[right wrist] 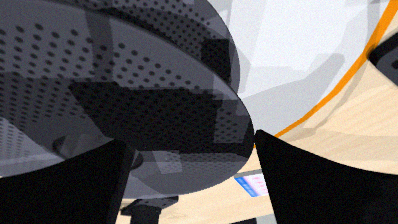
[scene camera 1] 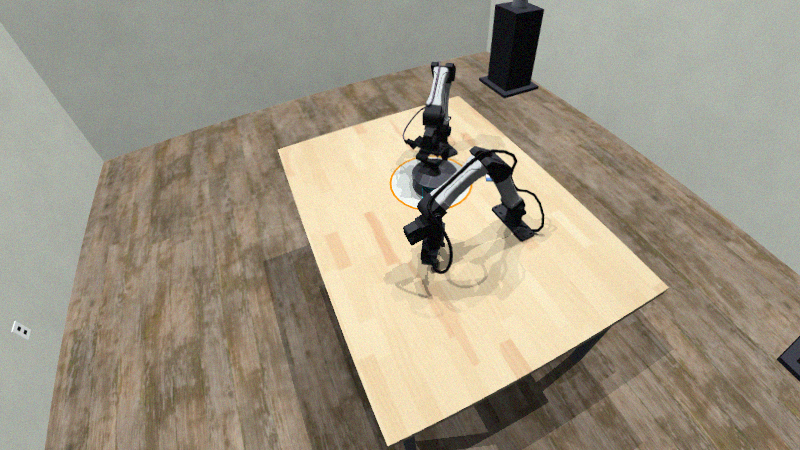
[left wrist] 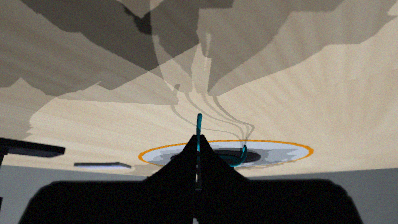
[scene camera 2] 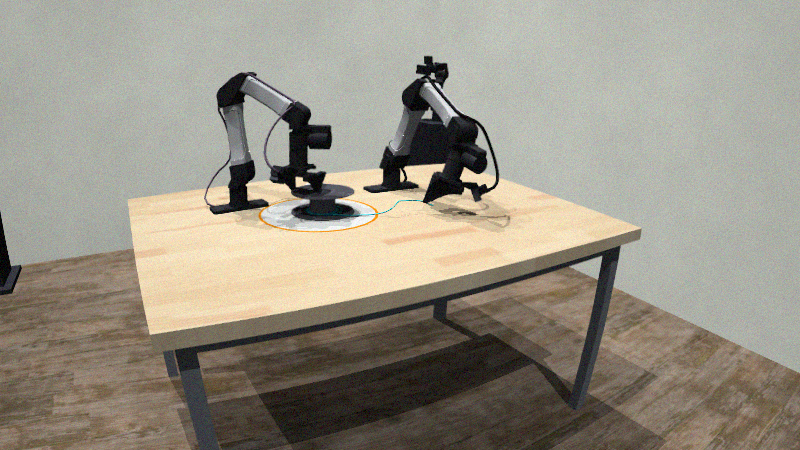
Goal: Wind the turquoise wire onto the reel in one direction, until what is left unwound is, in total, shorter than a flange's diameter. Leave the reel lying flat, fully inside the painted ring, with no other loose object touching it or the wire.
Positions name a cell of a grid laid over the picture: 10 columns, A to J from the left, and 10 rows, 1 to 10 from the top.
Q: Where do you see a dark reel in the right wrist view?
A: B4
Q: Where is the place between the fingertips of my right gripper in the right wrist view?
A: E6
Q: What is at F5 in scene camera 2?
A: My left gripper.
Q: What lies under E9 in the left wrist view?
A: My left gripper.
